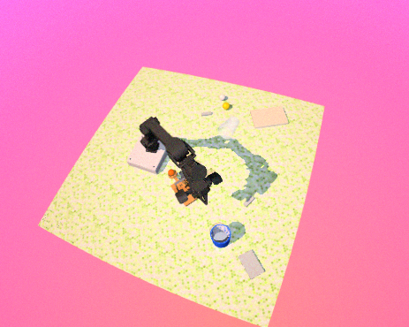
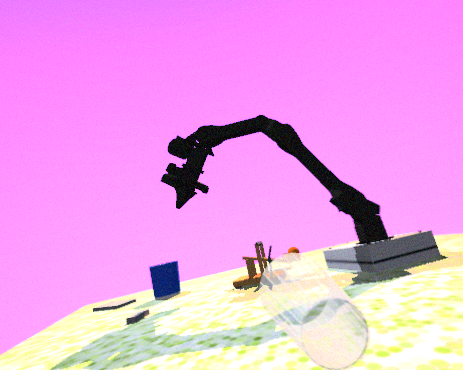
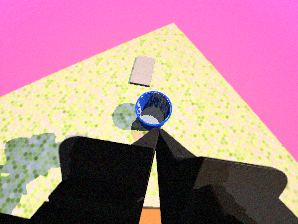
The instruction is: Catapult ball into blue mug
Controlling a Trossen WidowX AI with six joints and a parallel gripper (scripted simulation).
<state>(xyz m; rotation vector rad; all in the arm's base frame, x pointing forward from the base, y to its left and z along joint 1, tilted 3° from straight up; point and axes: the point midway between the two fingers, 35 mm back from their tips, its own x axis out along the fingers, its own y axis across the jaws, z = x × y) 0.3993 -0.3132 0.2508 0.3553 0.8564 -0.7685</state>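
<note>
The orange ball is 260 mm behind my gripper tip, 210 mm to the left of it and 200 mm below it. Also, from my gripper tip: grey slab: 220 mm ahead, 150 mm to the right, 260 mm below; blue mug: 60 mm ahead, 60 mm to the right, 240 mm below; orange catapult: 200 mm behind, 180 mm to the left, 210 mm below.
</note>
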